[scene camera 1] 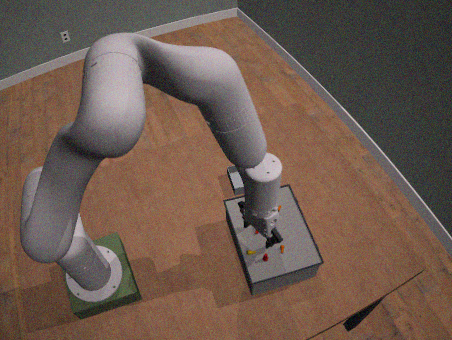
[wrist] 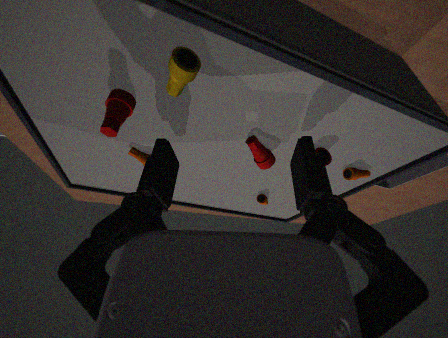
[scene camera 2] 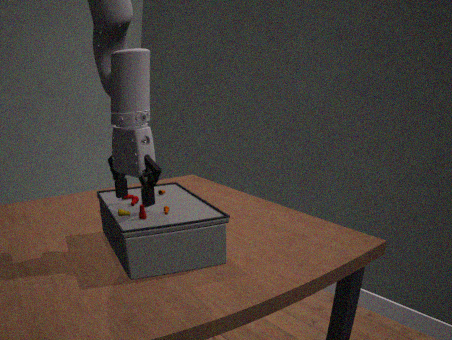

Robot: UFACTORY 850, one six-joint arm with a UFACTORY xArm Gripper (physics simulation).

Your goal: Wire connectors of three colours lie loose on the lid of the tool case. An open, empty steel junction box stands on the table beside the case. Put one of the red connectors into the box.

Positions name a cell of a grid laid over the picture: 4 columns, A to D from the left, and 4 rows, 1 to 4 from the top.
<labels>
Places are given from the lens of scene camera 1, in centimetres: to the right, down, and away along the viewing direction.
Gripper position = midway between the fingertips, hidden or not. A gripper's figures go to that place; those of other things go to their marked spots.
my gripper (scene camera 1: C3): 10, 19, 109
tool case (scene camera 1: C4): 22, 26, 105
</labels>
